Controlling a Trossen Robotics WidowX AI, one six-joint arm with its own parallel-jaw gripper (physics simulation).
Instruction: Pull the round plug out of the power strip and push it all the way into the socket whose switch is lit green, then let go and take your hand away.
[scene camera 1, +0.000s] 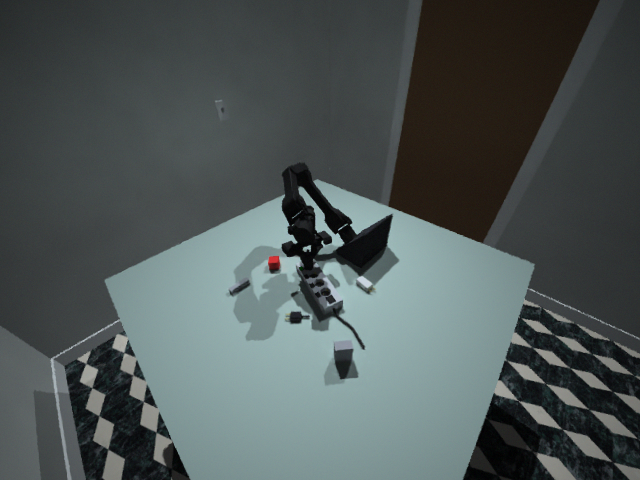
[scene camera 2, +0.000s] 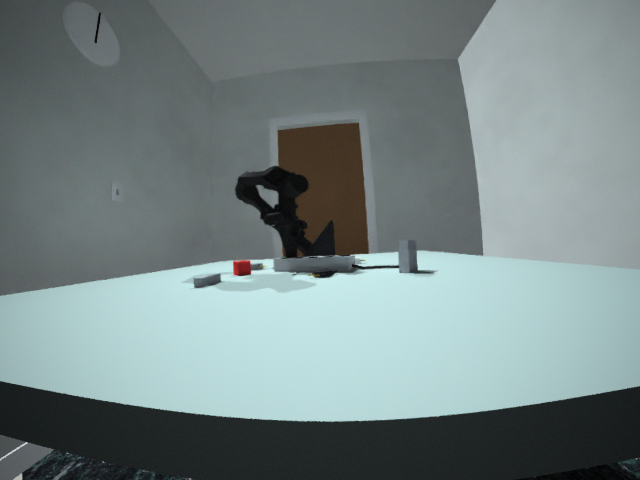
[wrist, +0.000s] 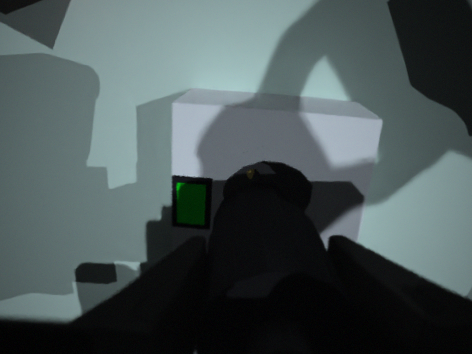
Scene:
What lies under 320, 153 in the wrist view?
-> A power strip.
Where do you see my gripper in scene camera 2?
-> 289, 248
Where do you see my gripper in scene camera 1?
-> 307, 260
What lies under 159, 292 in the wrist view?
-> My gripper.

